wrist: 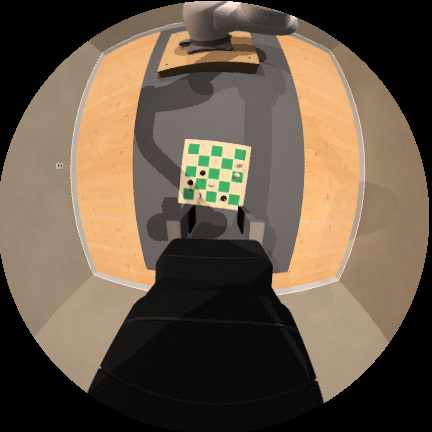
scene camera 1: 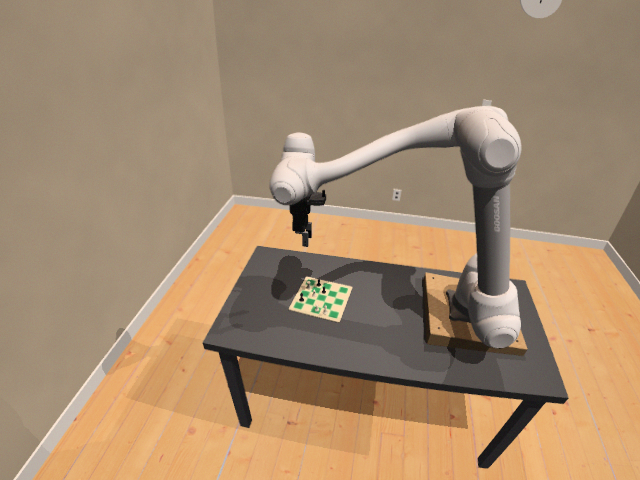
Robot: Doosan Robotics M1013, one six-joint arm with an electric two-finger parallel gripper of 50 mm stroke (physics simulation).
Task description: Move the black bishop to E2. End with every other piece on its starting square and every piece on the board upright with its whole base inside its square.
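Pixels of known places: gripper, between the fingertips: [wrist: 216, 213] [scene camera 1: 307, 241]; arm's base, origin of its link: [wrist: 210, 42].
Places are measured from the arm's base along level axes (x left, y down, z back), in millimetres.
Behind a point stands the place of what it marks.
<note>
The green and cream chessboard [scene camera 1: 348, 289] @[x -50, y 37, z -515 mm] [wrist: 205, 149] @[x -1, y 37, z -541 mm] lies on the dark table. Three black pieces stand on it: one [scene camera 1: 301, 297] @[x 63, y 19, z -700 mm] [wrist: 223, 198] @[x 60, y -1, z -697 mm] near the edge farthest from the arm's base, one [scene camera 1: 318, 283] @[x -45, y 25, z -650 mm] [wrist: 190, 182] @[x -46, y 25, z -651 mm] near the back edge in the scene view, and one [scene camera 1: 324, 290] @[x -8, y 25, z -615 mm] [wrist: 202, 173] @[x -7, y 16, z -622 mm] further inward. They are too small to tell which is the bishop. Several pale pieces, including one [scene camera 1: 313, 292] @[x 25, y 16, z -656 mm] [wrist: 211, 185] @[x 22, y 9, z -659 mm] near the black ones, are also on the board. My gripper [scene camera 1: 307, 240] @[x 41, y -258, z -679 mm] [wrist: 216, 213] @[x 41, y -258, z -679 mm] is open and empty, high above the table, beyond the board's far edge in the wrist view.
The arm's base stands on a wooden block [scene camera 1: 431, 310] @[x 54, y -13, z -162 mm] [wrist: 172, 61] @[x -143, y 0, z -133 mm] at the other end of the table [scene camera 1: 382, 356] @[x 275, y 43, z -338 mm] [wrist: 215, 115] @[x 28, y 43, z -411 mm]. Two more pale pieces, one [scene camera 1: 325, 310] @[x 112, y 21, z -586 mm] [wrist: 239, 165] @[x 108, y 23, z -592 mm] and one [wrist: 237, 176] @[x 101, y 8, z -628 mm], stand close together. Arm shadows cross the table.
</note>
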